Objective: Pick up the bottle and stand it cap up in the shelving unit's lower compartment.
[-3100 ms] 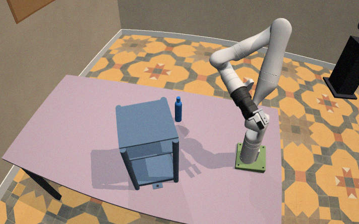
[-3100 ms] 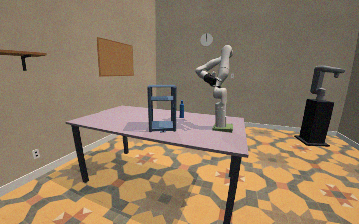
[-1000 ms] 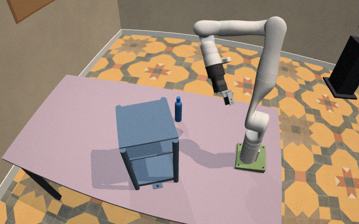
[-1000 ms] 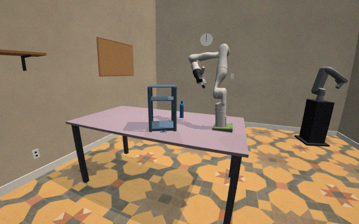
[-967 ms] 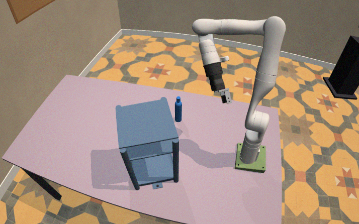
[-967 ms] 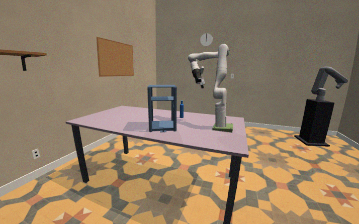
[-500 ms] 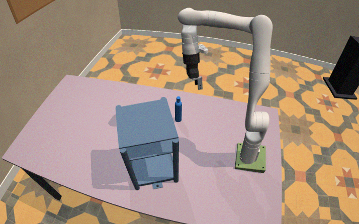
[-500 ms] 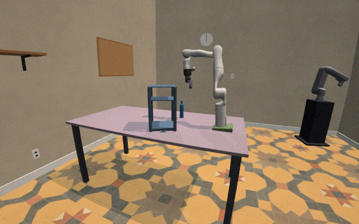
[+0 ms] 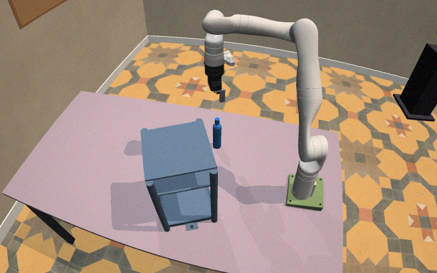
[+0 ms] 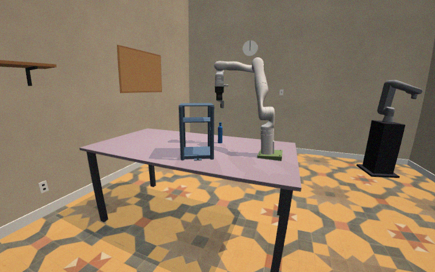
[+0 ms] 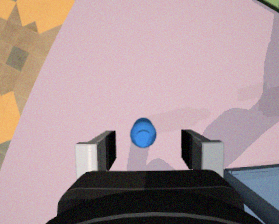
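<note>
Right now the blue bottle is 210 mm below my hand and 10 mm ahead of it. The rest, counted from my hand: shelving unit (330 mm to the left, 150 mm below, 130 mm ahead).
</note>
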